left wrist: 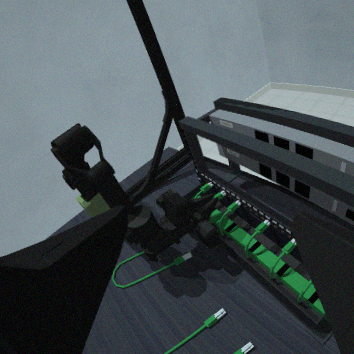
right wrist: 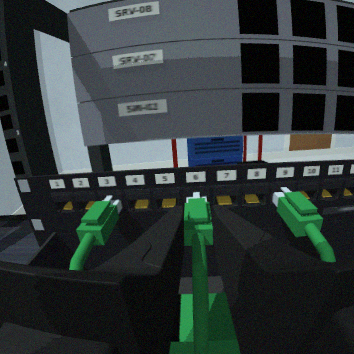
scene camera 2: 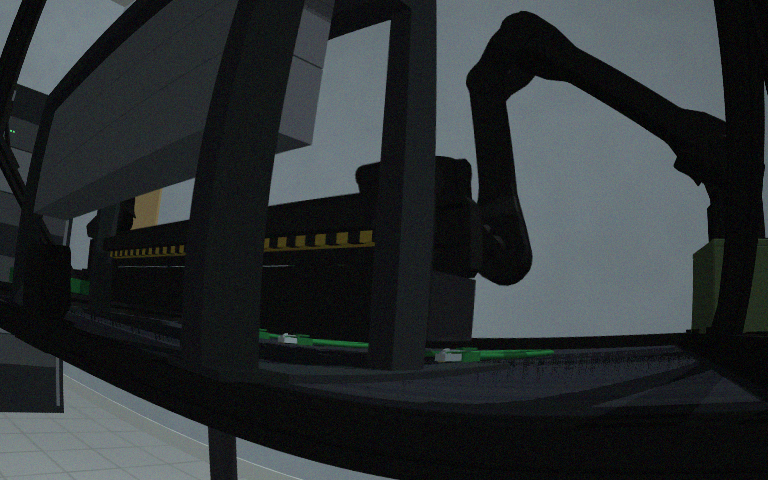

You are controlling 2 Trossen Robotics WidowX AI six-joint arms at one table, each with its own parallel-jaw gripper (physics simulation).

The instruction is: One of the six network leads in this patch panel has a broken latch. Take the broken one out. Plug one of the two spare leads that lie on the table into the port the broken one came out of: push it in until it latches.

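Frame: origin at the left arm's base, x ahead, y left, z up, level; metres.
Seen in the pictures: left gripper, fingertip midpoint: [left wrist: 212,218]; right gripper, fingertip midpoint: [left wrist: 215,196] [right wrist: 197,213]; right arm's base at its link origin: [left wrist: 90,192].
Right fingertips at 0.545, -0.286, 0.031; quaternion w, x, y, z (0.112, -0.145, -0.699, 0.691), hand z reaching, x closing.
Offsets run from my right fingertips to a thing's top centre, as dx, dy, dz. "spot": to the spot under its first point.
The patch panel [right wrist: 27,205] [scene camera 2: 317,206] carries green leads, among them the lead at port 3 {spot: +0.046, -0.015, -0.002} [right wrist: 97,222] and the lead at port 9 {spot: -0.045, +0.021, -0.003} [right wrist: 298,215]. My right gripper [right wrist: 197,213] [left wrist: 215,196] is shut on the green lead at port 6 {spot: -0.002, -0.004, +0.000} [right wrist: 197,207], whose clear plug tip shows at the port mouth; its latch cannot be made out. Scene camera 2 hides the fingertips. My left gripper is open and empty, its fingers at the picture's sides. On the table are a curved green lead {spot: +0.142, +0.295, -0.089} [left wrist: 120,285] and straight lead ends [left wrist: 215,317] [left wrist: 245,348]; white plugs {spot: -0.110, +0.220, -0.088} [scene camera 2: 288,338] {+0.102, +0.105, -0.082} [scene camera 2: 450,355] also show there.
Grey rack units {-0.160, -0.084, +0.147} [right wrist: 170,75] [scene camera 2: 141,118] hang above the panel. Dark rack posts [scene camera 2: 232,198] [scene camera 2: 402,198] stand in front of it. A green bar [left wrist: 267,261] runs below the panel's leads. A greenish box [scene camera 2: 706,283] [left wrist: 94,205] stands beside the right arm's base.
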